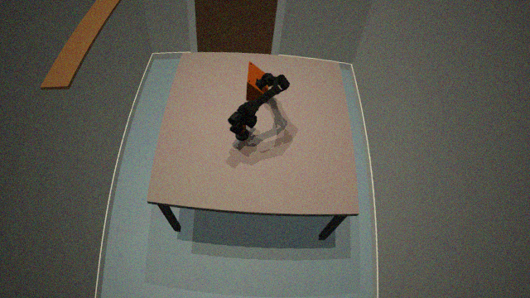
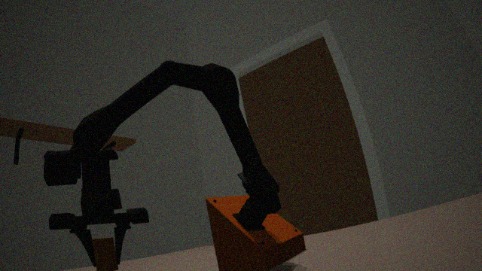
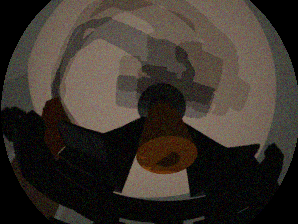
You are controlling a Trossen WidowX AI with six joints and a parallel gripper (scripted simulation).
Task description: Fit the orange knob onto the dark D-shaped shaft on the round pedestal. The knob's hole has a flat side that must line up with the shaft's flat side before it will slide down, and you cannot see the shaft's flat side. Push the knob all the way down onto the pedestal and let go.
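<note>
The orange knob lies 20 mm above my gripper tip. Also, from my gripper tip: dark round pedestal (40 mm below).
</note>
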